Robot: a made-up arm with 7 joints. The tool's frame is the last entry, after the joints. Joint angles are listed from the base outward.
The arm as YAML. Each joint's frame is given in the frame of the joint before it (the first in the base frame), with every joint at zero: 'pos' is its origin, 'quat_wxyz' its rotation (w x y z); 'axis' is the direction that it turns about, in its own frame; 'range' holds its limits. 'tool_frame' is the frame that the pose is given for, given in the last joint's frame.
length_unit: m
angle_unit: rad
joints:
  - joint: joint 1
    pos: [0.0, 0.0, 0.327]
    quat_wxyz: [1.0, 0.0, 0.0, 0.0]
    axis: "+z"
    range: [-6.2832, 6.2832]
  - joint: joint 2
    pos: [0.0, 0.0, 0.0]
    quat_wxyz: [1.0, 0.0, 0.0, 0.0]
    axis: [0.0, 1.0, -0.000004]
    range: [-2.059, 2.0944]
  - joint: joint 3
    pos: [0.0, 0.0, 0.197]
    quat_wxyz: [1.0, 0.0, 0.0, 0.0]
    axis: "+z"
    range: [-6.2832, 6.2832]
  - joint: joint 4
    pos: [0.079, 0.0, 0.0]
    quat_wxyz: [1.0, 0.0, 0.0, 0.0]
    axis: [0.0, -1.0, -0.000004]
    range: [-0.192, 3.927]
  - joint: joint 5
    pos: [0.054, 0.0, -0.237]
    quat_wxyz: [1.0, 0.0, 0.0, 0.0]
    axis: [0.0, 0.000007, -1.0]
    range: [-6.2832, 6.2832]
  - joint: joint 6
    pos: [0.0, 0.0, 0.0]
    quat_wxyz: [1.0, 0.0, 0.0, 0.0]
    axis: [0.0, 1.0, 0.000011]
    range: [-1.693, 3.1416]
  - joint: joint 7
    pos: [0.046, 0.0, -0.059]
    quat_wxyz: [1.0, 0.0, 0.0, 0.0]
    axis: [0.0, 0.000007, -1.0]
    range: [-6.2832, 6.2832]
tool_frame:
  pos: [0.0, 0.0, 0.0]
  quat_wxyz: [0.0, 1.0, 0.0, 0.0]
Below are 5 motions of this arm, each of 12 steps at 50 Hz.
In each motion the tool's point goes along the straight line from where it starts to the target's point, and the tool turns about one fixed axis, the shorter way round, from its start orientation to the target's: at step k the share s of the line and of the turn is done. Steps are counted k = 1, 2, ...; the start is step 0. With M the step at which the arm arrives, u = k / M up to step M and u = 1 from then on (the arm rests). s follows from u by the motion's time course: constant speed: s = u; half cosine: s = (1 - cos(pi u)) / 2; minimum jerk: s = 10 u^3 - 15 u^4 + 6 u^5.
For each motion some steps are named. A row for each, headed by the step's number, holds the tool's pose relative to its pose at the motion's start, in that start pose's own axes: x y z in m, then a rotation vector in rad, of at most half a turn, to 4 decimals.
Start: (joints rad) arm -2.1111 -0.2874 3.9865 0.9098 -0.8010 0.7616 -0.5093
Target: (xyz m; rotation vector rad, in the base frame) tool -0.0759 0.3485 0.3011 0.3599 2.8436 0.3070
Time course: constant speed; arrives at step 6
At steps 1, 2, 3, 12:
1: -0.0036 0.0016 0.0013 0.0021 -0.0041 0.0106
2: -0.0072 0.0031 0.0026 0.0043 -0.0081 0.0213
3: -0.0108 0.0047 0.0039 0.0064 -0.0122 0.0319
12: -0.0216 0.0093 0.0079 0.0129 -0.0244 0.0638

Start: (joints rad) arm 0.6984 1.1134 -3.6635 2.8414 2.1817 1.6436 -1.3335
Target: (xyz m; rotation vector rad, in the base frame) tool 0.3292 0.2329 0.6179 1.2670 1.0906 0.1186
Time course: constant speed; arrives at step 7
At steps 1, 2, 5, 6, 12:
1: 0.0004 -0.0008 0.0039 0.0108 0.0014 -0.0009
2: 0.0009 -0.0015 0.0078 0.0217 0.0028 -0.0017
5: 0.0022 -0.0038 0.0195 0.0542 0.0071 -0.0043
6: 0.0026 -0.0046 0.0233 0.0651 0.0085 -0.0051
12: 0.0030 -0.0054 0.0272 0.0759 0.0099 -0.0060

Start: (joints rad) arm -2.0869 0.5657 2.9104 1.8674 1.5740 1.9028 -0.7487
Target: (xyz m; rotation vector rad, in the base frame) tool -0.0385 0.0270 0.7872 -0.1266 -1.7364 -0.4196
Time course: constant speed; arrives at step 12
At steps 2, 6, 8, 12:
2: 0.0038 -0.0150 0.0083 0.0225 -0.0018 -0.0336
6: 0.0113 -0.0451 0.0249 0.0676 -0.0053 -0.1008
8: 0.0151 -0.0602 0.0332 0.0902 -0.0071 -0.1344
12: 0.0226 -0.0902 0.0498 0.1353 -0.0106 -0.2017

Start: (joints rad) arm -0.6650 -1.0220 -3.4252 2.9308 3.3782 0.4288 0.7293
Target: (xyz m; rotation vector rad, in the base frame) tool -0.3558 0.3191 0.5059 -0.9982 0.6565 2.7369
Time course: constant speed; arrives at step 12
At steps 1, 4, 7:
1: -0.0009 0.0001 -0.0004 -0.0013 0.0033 -0.0143
4: -0.0037 0.0005 -0.0018 -0.0053 0.0133 -0.0573
7: -0.0064 0.0009 -0.0031 -0.0092 0.0233 -0.1003

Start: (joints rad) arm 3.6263 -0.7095 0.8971 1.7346 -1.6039 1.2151 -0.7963
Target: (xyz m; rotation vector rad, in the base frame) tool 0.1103 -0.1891 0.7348 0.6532 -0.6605 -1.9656
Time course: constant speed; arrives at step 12
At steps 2, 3, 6, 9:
2: -0.0069 -0.0024 0.0024 0.0035 -0.0361 -0.0162
3: -0.0103 -0.0035 0.0036 0.0053 -0.0541 -0.0243
6: -0.0206 -0.0071 0.0071 0.0106 -0.1082 -0.0485
9: -0.0309 -0.0106 0.0107 0.0159 -0.1623 -0.0728

